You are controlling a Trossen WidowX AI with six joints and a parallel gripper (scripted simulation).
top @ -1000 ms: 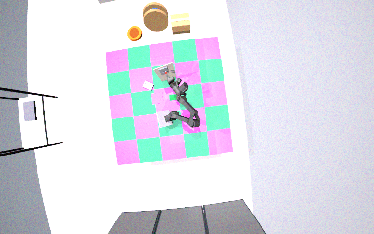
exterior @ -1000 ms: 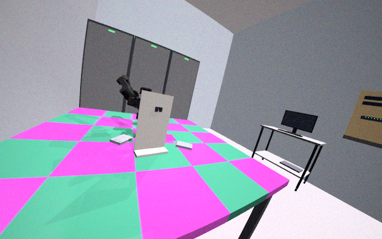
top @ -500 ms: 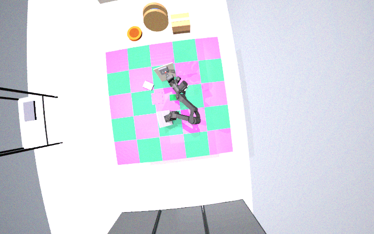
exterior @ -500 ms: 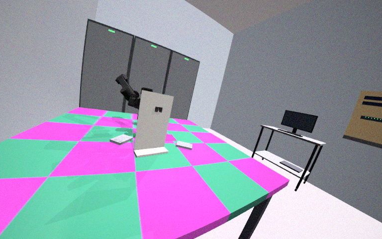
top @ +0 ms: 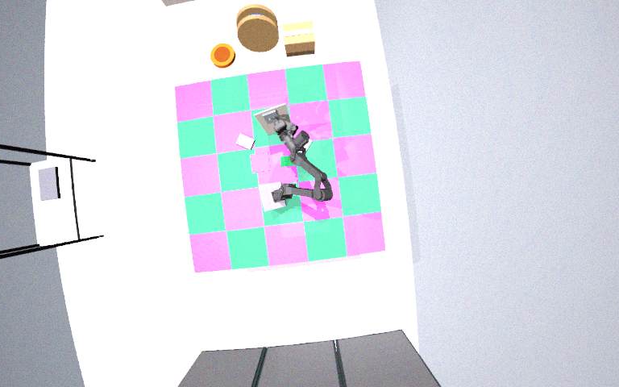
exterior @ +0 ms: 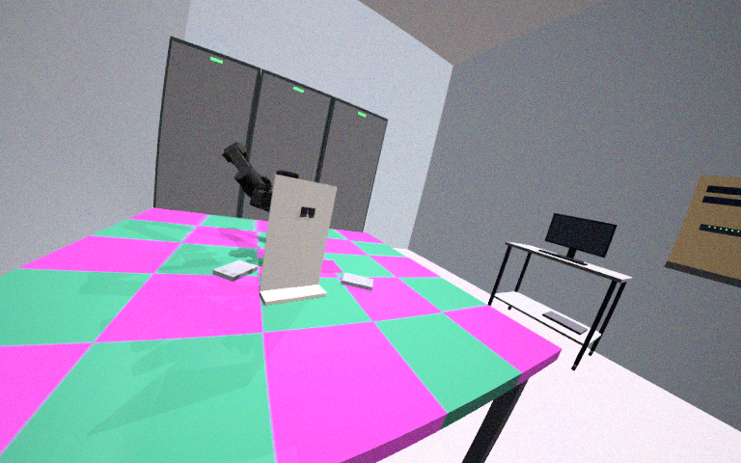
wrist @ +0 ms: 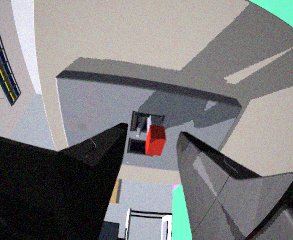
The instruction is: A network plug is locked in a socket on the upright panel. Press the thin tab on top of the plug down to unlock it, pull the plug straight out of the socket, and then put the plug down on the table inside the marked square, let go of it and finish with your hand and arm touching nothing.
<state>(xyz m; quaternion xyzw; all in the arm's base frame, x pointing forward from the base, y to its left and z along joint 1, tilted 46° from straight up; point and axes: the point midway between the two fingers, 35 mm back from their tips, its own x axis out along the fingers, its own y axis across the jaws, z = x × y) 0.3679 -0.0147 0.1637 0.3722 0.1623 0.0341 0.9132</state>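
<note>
Right now the plug is 1 cm ahead of my gripper tip. The rest, counted from my gripper tip: upright panel: 9 cm below, 3 cm ahead, 1 cm to the left; then marked square: 23 cm below, 18 cm to the left, 15 cm behind.
</note>
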